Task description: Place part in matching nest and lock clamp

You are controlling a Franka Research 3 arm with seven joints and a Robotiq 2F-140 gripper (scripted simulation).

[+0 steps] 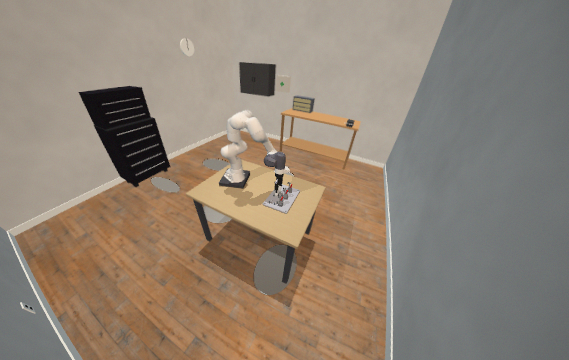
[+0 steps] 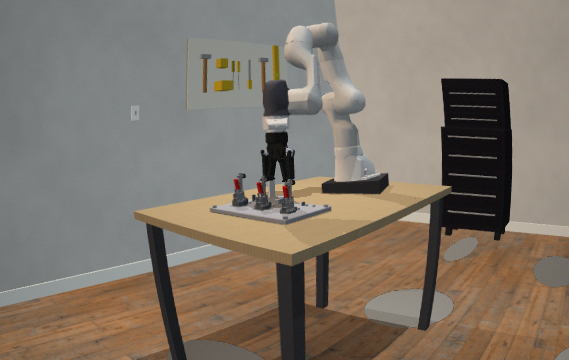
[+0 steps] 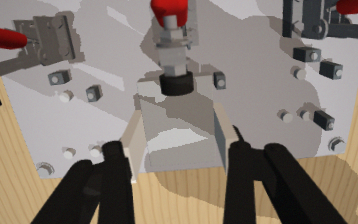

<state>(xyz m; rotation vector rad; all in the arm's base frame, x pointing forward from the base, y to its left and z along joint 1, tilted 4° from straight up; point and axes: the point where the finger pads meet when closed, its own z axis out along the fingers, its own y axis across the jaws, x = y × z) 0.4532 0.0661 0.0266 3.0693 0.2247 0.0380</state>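
My hand is 30 mm above the grey part. From my hand the other things lie so: grey fixture plate 50 mm below, 50 mm ahead; then clamp 100 mm to the right, 90 mm ahead.
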